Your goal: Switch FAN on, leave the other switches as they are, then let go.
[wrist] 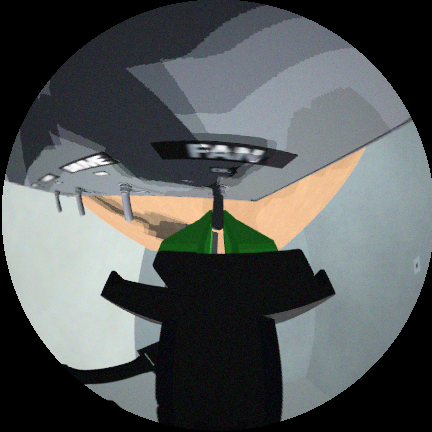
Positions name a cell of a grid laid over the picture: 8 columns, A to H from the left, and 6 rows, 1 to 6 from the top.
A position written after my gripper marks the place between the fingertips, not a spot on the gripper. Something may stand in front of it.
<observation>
In view: my gripper (E3) and a grey switch panel (D2).
</observation>
